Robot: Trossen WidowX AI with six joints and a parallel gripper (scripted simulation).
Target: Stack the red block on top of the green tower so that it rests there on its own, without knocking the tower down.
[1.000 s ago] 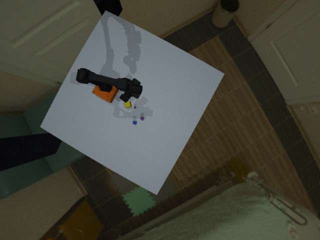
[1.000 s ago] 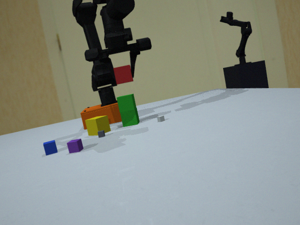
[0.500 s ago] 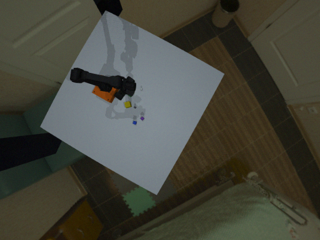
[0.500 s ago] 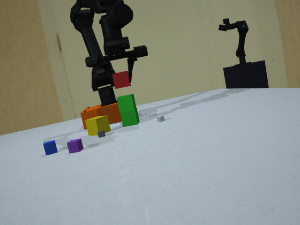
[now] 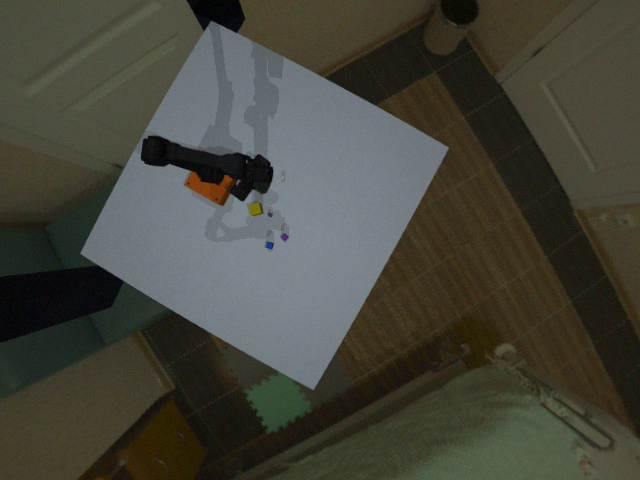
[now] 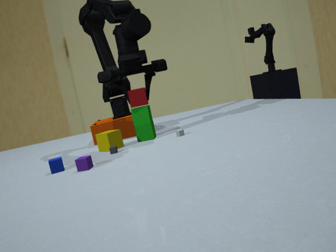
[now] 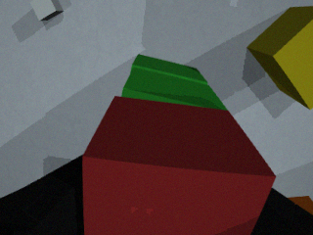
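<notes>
My gripper tip is 1 cm below the red block. Round my gripper tip: purple cube 20 cm ahead, 15 cm to the right, 9 cm below; yellow cube 3 cm ahead, 10 cm to the right, 8 cm below; small grey cube 10 cm ahead, 9 cm to the right, 10 cm below.
</notes>
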